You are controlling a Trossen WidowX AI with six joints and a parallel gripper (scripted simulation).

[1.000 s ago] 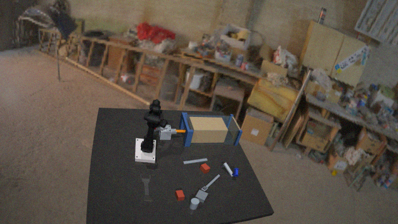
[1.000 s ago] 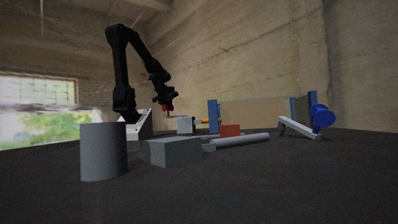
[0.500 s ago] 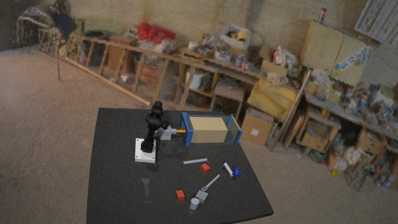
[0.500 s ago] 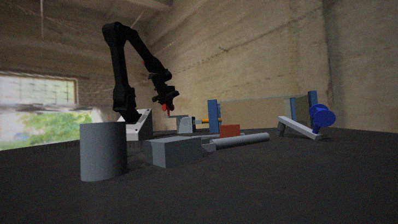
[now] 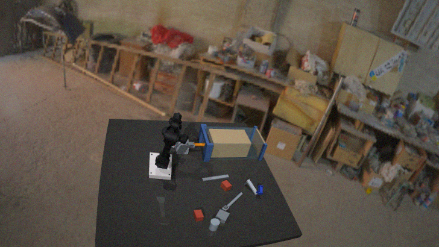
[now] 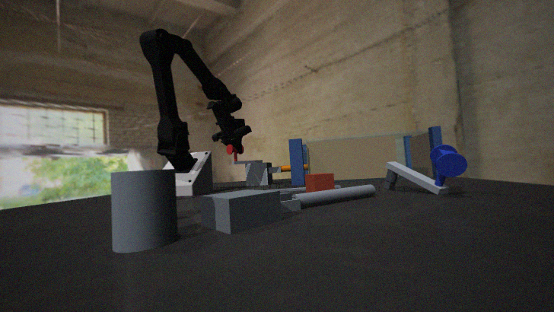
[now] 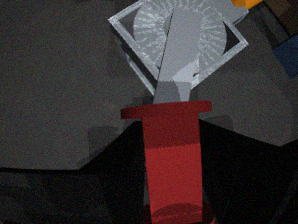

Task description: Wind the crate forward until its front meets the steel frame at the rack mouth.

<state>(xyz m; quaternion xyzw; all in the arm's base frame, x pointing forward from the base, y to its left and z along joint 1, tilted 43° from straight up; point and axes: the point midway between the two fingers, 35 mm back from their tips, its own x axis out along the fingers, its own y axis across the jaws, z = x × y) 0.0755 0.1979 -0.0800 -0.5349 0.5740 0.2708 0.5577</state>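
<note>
My gripper tip is now 4 cm short of the grey winch, 5 cm to the right of it and 10 cm above it. Also, from my gripper tip: red knob: 1 cm behind, 2 cm to the right; grey bar: 30 cm ahead, 21 cm to the right, 13 cm below; clear-panelled cubby: 46 cm ahead, 12 cm to the left, 2 cm below.
</note>
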